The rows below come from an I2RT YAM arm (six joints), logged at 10 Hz.
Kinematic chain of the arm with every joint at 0, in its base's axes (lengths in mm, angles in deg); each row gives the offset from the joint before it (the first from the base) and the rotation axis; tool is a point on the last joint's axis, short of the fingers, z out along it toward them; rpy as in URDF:
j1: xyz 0 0 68 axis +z
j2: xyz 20 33.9 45.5 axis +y
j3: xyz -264 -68.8 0 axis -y
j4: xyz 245 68.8 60 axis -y
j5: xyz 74 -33.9 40.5 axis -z
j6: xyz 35.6 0 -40.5 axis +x
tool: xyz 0 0 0 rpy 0 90 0
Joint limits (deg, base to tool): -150..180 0..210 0..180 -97..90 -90..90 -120..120
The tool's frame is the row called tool.
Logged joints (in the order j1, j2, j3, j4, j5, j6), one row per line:
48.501 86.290 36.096 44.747 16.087 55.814
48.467 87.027 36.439 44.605 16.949 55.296
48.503 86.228 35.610 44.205 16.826 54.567
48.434 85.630 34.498 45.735 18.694 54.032
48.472 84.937 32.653 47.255 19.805 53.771
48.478 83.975 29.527 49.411 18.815 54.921
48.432 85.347 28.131 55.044 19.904 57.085
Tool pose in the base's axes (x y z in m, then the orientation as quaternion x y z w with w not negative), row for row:
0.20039 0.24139 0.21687 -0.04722 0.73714 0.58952 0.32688
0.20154 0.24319 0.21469 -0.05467 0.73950 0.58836 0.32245
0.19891 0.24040 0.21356 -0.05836 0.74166 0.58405 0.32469
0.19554 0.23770 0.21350 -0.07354 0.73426 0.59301 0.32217
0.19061 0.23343 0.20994 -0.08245 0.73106 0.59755 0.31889
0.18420 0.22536 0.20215 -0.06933 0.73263 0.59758 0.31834
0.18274 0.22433 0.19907 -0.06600 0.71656 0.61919 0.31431
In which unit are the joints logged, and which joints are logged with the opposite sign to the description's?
The joints are logged in degrees. Opposite sign: j5.
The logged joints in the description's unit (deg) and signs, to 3 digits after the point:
48.501 86.290 36.096 44.747 -16.087 55.814
48.467 87.027 36.439 44.605 -16.949 55.296
48.503 86.228 35.610 44.205 -16.826 54.567
48.434 85.630 34.498 45.735 -18.694 54.032
48.472 84.937 32.653 47.255 -19.805 53.771
48.478 83.975 29.527 49.411 -18.815 54.921
48.432 85.347 28.131 55.044 -19.904 57.085

